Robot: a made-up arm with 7 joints.
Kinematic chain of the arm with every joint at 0, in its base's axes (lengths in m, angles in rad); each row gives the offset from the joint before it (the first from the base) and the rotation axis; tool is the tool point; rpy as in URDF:
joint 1: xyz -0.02 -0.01 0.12 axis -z
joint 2: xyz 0.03 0 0.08 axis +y
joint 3: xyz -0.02 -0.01 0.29 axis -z
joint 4: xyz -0.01 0 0.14 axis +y
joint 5: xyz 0 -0.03 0.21 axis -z
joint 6: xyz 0 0.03 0.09 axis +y
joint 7: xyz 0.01 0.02 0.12 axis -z
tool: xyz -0.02 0 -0.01 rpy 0.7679 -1.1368 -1.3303
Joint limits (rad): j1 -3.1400..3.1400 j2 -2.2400..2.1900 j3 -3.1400..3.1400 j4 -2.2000..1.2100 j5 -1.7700..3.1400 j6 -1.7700..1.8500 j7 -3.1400..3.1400
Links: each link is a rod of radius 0.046 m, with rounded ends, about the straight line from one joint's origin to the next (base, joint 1, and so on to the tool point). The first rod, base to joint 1, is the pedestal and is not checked.
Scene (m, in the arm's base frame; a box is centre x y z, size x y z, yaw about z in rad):
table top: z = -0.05
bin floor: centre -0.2 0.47 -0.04 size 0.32 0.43 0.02 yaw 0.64
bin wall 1: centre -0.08 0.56 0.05 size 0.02 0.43 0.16 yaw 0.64
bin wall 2: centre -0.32 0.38 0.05 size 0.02 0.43 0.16 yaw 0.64
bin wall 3: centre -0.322 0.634 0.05 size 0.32 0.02 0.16 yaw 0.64
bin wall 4: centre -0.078 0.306 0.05 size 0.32 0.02 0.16 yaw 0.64
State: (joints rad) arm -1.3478 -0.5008 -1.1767 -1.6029 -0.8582 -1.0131 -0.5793
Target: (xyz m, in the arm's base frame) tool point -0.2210 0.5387 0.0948
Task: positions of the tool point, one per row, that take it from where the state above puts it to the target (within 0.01 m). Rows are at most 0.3 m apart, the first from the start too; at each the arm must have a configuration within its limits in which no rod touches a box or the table.
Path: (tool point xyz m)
1: 0.3611 -0.0769 0.5335
2: 0.3287 0.1663 0.5633
3: 0.1985 0.3810 0.5284
4: -0.0012 0.5149 0.4348
5: -0.2210 0.5387 0.2986
6: -0.2277 0.5462 0.1975
7: -0.2210 0.5387 0.0948

